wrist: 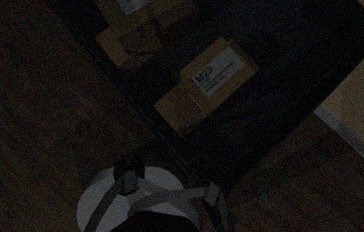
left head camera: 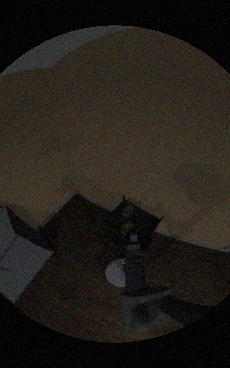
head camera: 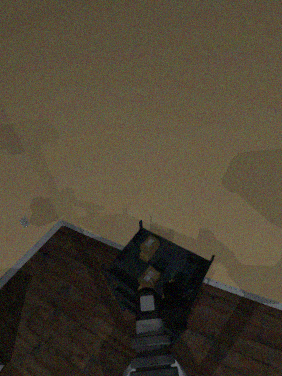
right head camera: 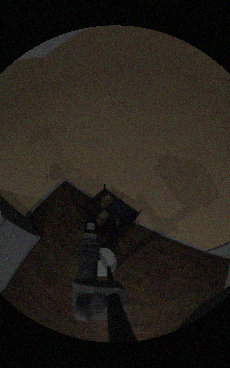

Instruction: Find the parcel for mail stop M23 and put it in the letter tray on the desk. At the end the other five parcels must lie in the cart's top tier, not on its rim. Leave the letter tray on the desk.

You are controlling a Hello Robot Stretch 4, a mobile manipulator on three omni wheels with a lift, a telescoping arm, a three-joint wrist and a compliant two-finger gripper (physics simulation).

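Frame: origin at the robot's base, x ahead, y left, z up, level; centimetres.
Seen in the pictures: gripper, fingertip midpoint: (wrist: 171, 174); robot's base, link origin: (left head camera: 121, 271) (right head camera: 101, 260).
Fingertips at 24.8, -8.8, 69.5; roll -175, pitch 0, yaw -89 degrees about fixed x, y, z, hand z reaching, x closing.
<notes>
Offsets run from my fingertips to a thing's top centre, as dx, dy, dz. "spot": to the spot under its first point. Level surfaces: height alone.
The parcel labelled M23 @(+11.2, -2.6, +4.3) (wrist: 220, 72) lies label up in the cart's dark top tier @(dz -5.9) (wrist: 295, 92), near the corner closest to the gripper; a plain brown part sticks out at its lower left. Another brown parcel @(spot: +15.3, +5.2, +3.8) (wrist: 150, 22) with a white label shows at the upper left. In the head view, two parcels @(+36.0, +4.4, +4.3) (head camera: 149, 247) @(spot: +17.8, +6.0, +4.3) (head camera: 150, 276) show in the cart (head camera: 177, 243); their labels are unreadable. My gripper (wrist: 171, 174) is open and empty, its fingertips apart below the M23 parcel in the wrist view, near the cart's edge. The letter tray is not recognisable.
The cart also shows in the left (left head camera: 143, 210) and right (right head camera: 122, 202) head views. A pale flat surface (left head camera: 25, 265) (right head camera: 15, 255) lies at the left, possibly the desk. A white round disc (left head camera: 115, 273) (right head camera: 108, 260) (wrist: 97, 202) shows below the arm. A tan wall stands behind the cart.
</notes>
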